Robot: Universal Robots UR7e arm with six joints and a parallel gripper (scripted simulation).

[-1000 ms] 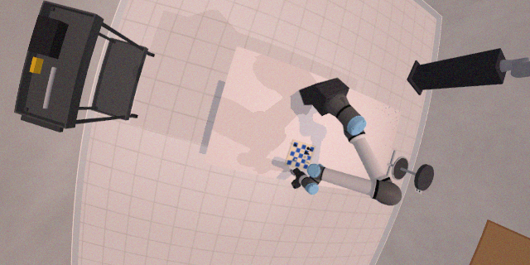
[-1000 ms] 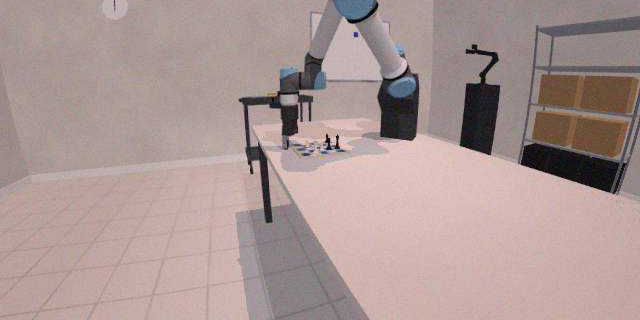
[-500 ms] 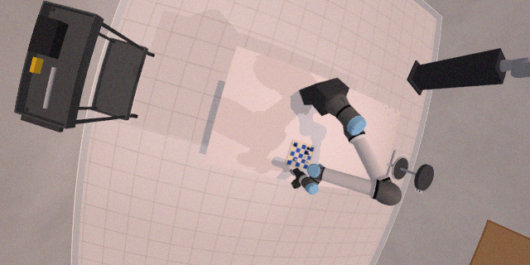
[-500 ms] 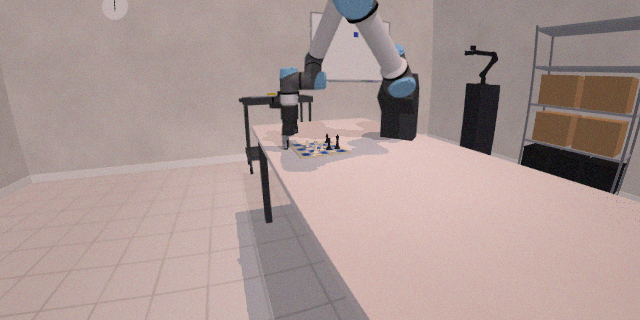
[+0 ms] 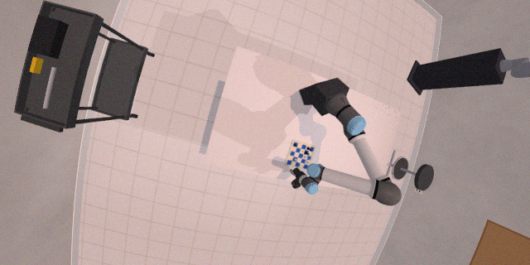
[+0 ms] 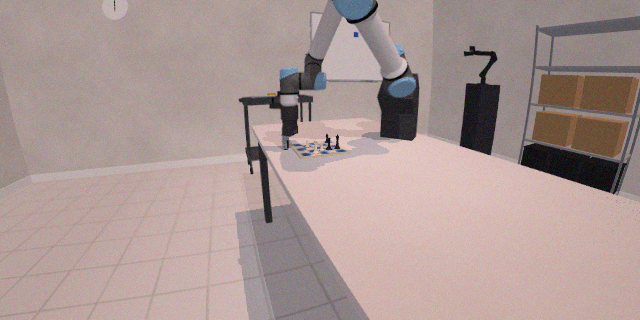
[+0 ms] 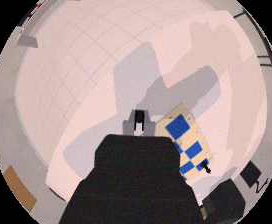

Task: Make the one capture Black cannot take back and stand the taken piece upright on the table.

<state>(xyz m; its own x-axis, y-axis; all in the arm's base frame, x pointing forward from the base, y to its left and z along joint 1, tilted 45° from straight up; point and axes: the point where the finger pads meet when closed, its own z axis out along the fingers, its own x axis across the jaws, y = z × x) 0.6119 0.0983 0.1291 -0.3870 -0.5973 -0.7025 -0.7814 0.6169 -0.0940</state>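
The black pawn lies 1 cm below my hand. From my hand the other things lie so: blue-and-cream chessboard: 14 cm behind, 2 cm below.
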